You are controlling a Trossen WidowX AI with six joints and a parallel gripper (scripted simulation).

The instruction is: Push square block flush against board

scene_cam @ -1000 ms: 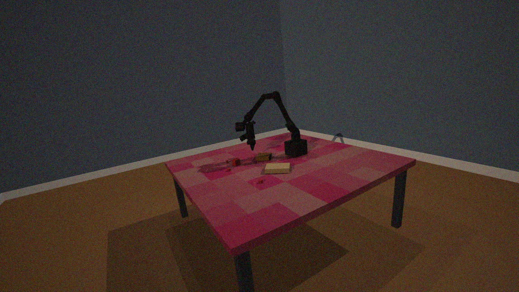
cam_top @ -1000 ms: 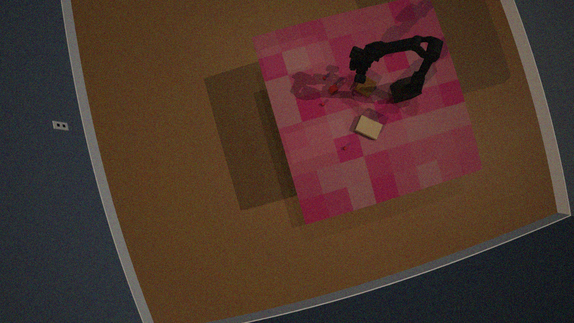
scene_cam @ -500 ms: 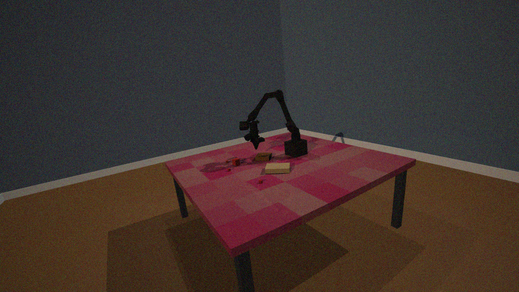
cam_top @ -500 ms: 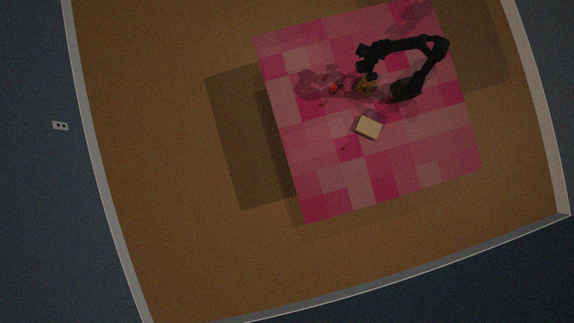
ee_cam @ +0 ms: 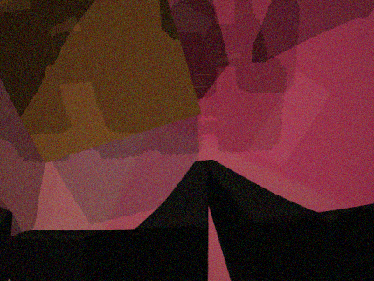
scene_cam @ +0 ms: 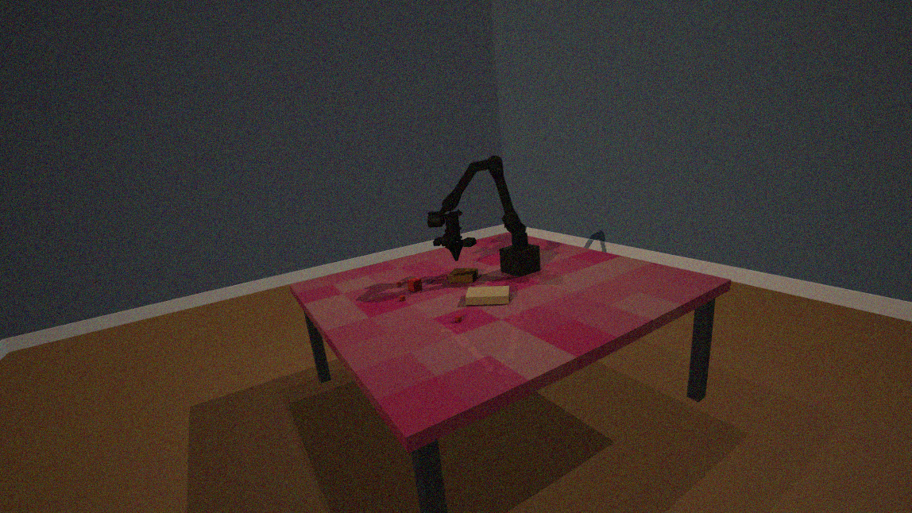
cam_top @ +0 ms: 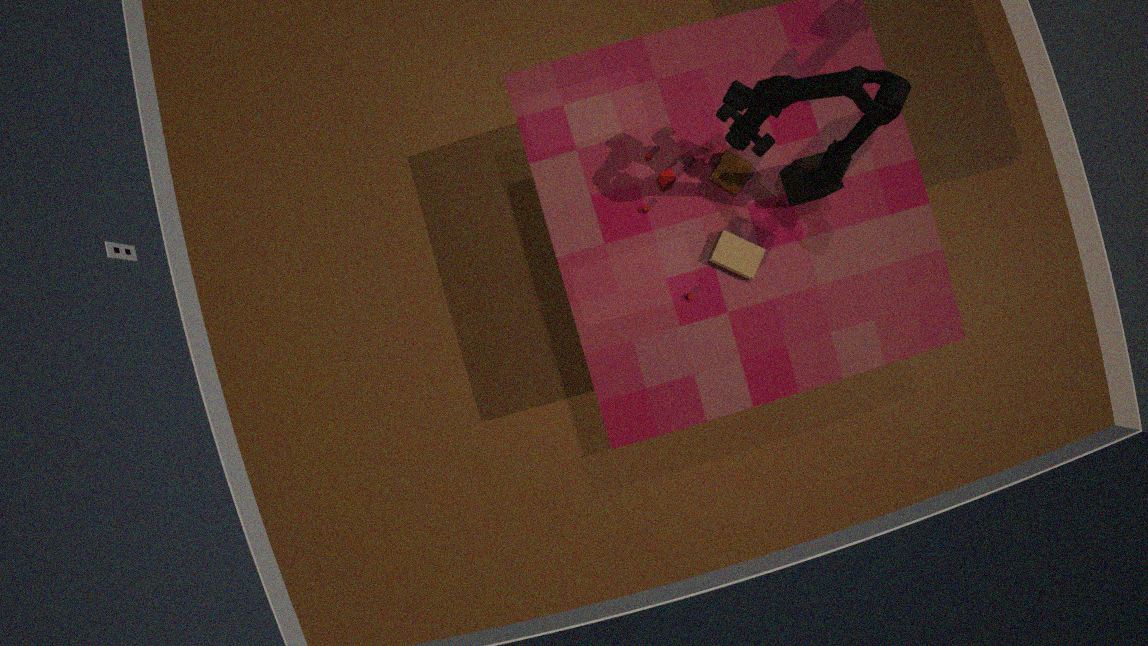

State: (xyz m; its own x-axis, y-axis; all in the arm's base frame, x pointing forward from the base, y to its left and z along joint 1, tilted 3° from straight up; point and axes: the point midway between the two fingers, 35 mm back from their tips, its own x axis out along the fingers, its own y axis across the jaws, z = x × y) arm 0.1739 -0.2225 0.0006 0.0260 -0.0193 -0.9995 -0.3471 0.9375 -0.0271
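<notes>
Right now my gripper tip is 3 cm short of the darker tan square block, 8 cm to the right of it and 4 cm above it. Also, from my gripper tip: board: 13 cm ahead, 33 cm to the left, 4 cm below; then red cube: 24 cm ahead, 1 cm to the left, 4 cm below.
</notes>
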